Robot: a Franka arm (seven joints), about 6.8 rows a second.
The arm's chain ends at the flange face. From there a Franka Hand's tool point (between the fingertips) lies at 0.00 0.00 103.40 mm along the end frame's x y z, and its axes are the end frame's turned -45 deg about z.
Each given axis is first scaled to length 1.
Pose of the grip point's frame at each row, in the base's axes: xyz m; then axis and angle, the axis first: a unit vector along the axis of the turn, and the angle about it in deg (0 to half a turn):
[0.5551 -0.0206 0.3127 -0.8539 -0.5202 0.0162 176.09]
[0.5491 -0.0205 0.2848 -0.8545 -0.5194 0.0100 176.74]
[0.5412 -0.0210 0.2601 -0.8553 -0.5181 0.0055 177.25]
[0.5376 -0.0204 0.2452 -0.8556 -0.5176 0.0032 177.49]
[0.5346 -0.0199 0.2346 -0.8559 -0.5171 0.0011 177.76]
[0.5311 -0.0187 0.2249 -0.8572 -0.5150 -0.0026 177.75]
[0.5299 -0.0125 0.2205 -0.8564 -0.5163 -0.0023 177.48]
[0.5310 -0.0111 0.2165 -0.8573 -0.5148 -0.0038 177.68]
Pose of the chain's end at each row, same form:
[0.5616 -0.0249 0.4158 -0.9877 -0.1538 0.0280 177.10]
[0.5539 -0.0245 0.3880 -0.9880 -0.1528 0.0201 177.43]
[0.5447 -0.0247 0.3634 -0.9884 -0.1513 0.0143 177.70]
[0.5405 -0.0239 0.3485 -0.9885 -0.1508 0.0113 177.82]
[0.5369 -0.0232 0.3379 -0.9886 -0.1502 0.0085 177.98]
[0.5327 -0.0225 0.3282 -0.9890 -0.1478 0.0051 177.81]
[0.5318 -0.0166 0.3238 -0.9888 -0.1493 0.0063 177.57]
[0.5325 -0.0151 0.3198 -0.9890 -0.1475 0.0042 177.69]

